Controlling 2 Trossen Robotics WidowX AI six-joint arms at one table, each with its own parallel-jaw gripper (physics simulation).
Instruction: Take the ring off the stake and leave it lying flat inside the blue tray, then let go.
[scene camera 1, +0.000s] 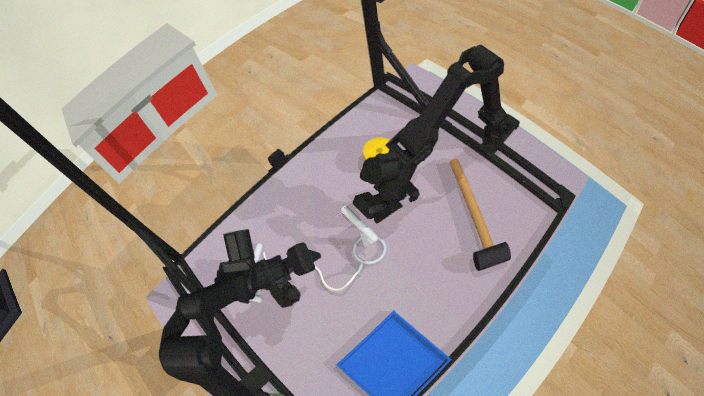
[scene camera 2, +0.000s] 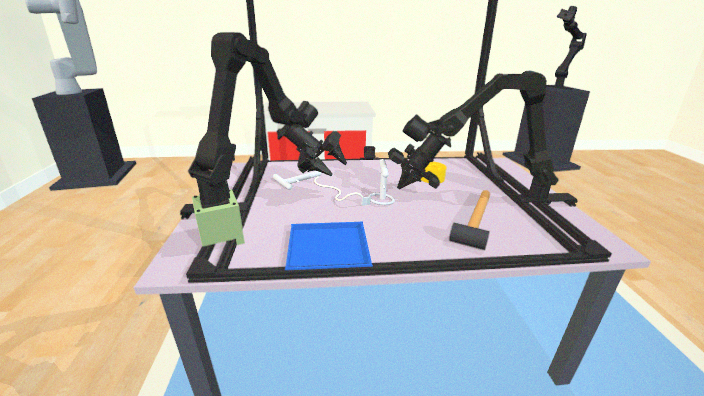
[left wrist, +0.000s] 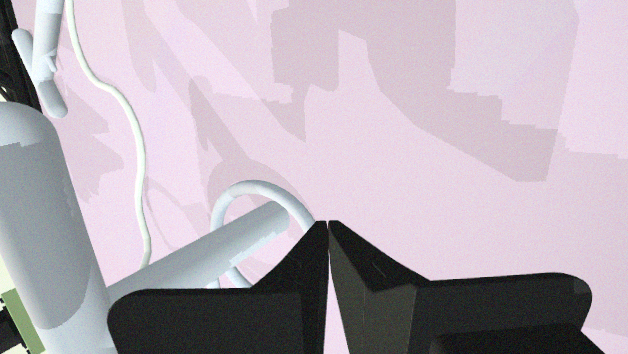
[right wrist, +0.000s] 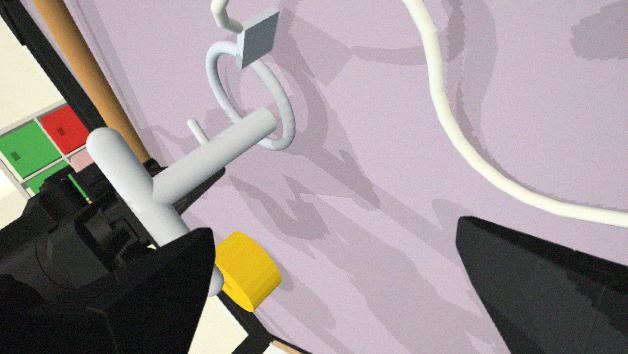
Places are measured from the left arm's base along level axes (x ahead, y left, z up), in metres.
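Pixels of known places: left gripper, fingertip midpoint: (scene camera 1: 376, 222) (scene camera 2: 398, 188) (left wrist: 327, 230); right gripper, fingertip midpoint: (scene camera 2: 339, 169) (right wrist: 336, 236); left arm's base, origin of the base link: (scene camera 1: 493, 136) (scene camera 2: 537, 196); right arm's base, origin of the base link: (scene camera 2: 214, 200) (left wrist: 15, 324).
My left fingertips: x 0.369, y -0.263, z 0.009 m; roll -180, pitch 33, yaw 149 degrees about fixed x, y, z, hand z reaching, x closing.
Ahead of a thing's pixels: the offset from my left fingertips to its middle. "spot": to the spot under its first point.
The pale ring {0.082 m ahead, 0.002 m left, 0.018 m down} (scene camera 1: 370, 262) (scene camera 2: 383, 204) (left wrist: 254, 185) (right wrist: 288, 110) lies low around the foot of the upright white T-shaped stake {0.046 m ahead, 0.022 m right, 0.002 m down} (scene camera 1: 359, 222) (scene camera 2: 384, 185) (left wrist: 45, 215) (right wrist: 215, 155). A grey tag (scene camera 2: 366, 201) (right wrist: 260, 40) on the ring joins a white cord {spot: 0.197 m ahead, 0.038 m right, 0.007 m down} (scene camera 1: 336, 289) (scene camera 2: 338, 194) (left wrist: 140, 160) (right wrist: 440, 100). My left gripper (scene camera 1: 378, 218) (scene camera 2: 400, 186) (left wrist: 327, 230) is shut and empty, beside the stake and apart from the ring. My right gripper (scene camera 1: 307, 279) (scene camera 2: 337, 169) (right wrist: 336, 236) is open and empty, above the table left of the stake. The blue tray {0.337 m ahead, 0.155 m left, 0.017 m down} (scene camera 1: 395, 355) (scene camera 2: 327, 245) is empty.
The cord leads to a second white T-shaped piece {0.221 m ahead, 0.286 m right, 0.018 m down} (scene camera 1: 258, 252) (scene camera 2: 297, 179) (left wrist: 46, 45) lying at the left. A mallet {0.103 m back, 0.243 m left, 0.008 m down} (scene camera 1: 472, 207) (scene camera 2: 479, 210) lies to the right. A yellow piece {0.202 m back, 0.052 m right, 0.003 m down} (scene camera 1: 374, 148) (scene camera 2: 436, 172) (right wrist: 250, 270) is behind my left gripper. Black rails (scene camera 2: 425, 264) border the table.
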